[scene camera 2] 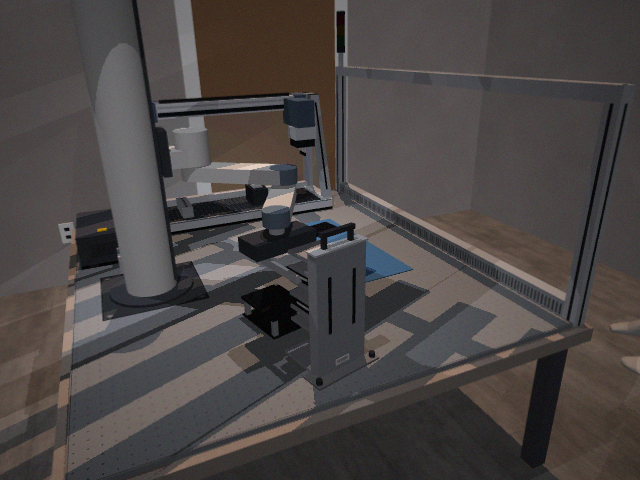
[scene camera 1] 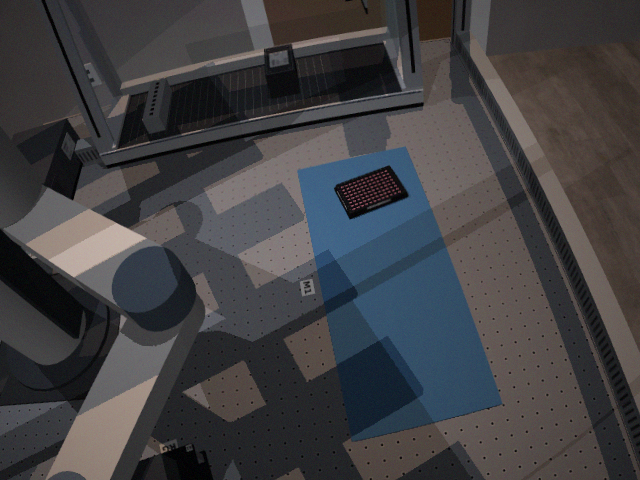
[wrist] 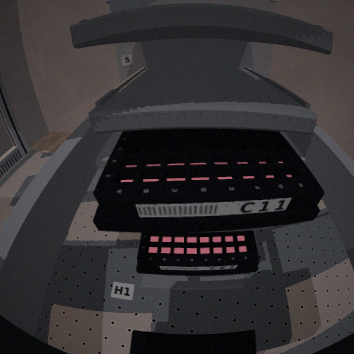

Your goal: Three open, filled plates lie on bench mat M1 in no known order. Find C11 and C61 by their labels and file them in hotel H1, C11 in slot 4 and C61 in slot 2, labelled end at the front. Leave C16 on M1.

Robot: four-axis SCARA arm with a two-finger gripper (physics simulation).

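Where they show: arm's base, origin of the base link: [scene camera 2: 153,291] [scene camera 1: 60,335].
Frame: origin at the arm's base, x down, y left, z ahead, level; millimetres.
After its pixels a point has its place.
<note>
Plate C11 [wrist: 205,192] @(x -229, y -471, z 323 mm), black with pink wells, is level between the fingers of my gripper [wrist: 198,108] @(x -229, y -541, z 338 mm) [scene camera 2: 303,271], its label facing the wrist camera. It is in hotel H1 [scene camera 2: 338,310] @(x -172, y -630, z 349 mm) [wrist: 205,119] @(x -243, y -493, z 327 mm), under a grey shelf, with the slot label 5 higher up. Whether it touches its supports is hidden. My gripper is shut on it. A second filled plate [wrist: 196,246] @(x -155, y -490, z 327 mm) is lower in H1, smaller in view; its label is too dim to read surely. A third filled plate [scene camera 1: 371,190] @(x -30, y 201, z 678 mm) [scene camera 2: 325,226] @(x -30, y 207, z 702 mm) lies on blue mat M1 [scene camera 1: 403,310] [scene camera 2: 390,263], label unreadable.
A low black stand [scene camera 2: 271,304] @(x -73, y -371, z 275 mm) with light posts is beside H1, below the arm. The arm column [scene camera 2: 136,180] @(x -380, y -75, z 3 mm) rises at the left. A gantry frame [scene camera 1: 263,126] @(x -36, y 450, z 467 mm) [scene camera 2: 222,108] @(x -475, y 622, z 421 mm) crosses the back. A framed panel [scene camera 2: 480,80] @(x -608, y -273, z 1004 mm) borders the bench's right side.
</note>
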